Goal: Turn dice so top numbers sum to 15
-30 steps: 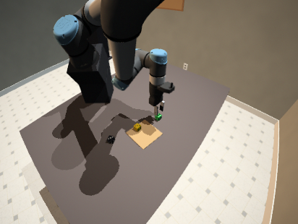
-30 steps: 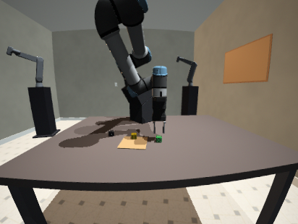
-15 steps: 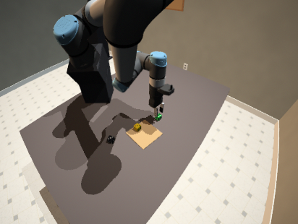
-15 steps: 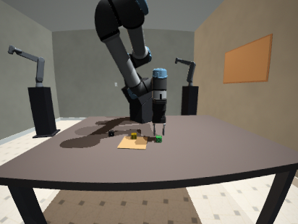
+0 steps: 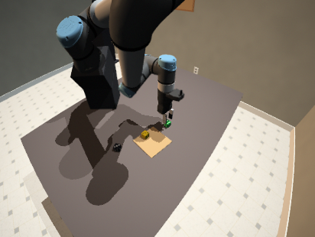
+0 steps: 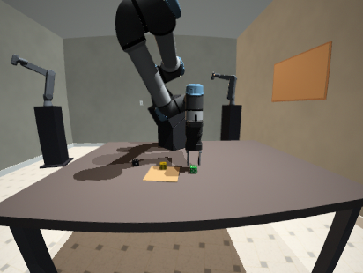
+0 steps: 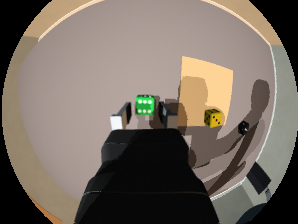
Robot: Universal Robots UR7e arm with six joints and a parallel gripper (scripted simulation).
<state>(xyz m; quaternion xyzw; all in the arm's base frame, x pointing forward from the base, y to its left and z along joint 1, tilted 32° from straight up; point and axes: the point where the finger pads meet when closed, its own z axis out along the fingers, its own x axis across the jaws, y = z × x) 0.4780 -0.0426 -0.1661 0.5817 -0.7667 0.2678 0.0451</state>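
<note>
My hand is 4 cm above the green die. From my hand the other things lie so: black die 25 cm to the right, 16 cm behind, 4 cm below; then yellow die 12 cm to the right, 7 cm behind, 4 cm below; then tan mat 13 cm to the right, 5 cm below, 3 cm behind.
</note>
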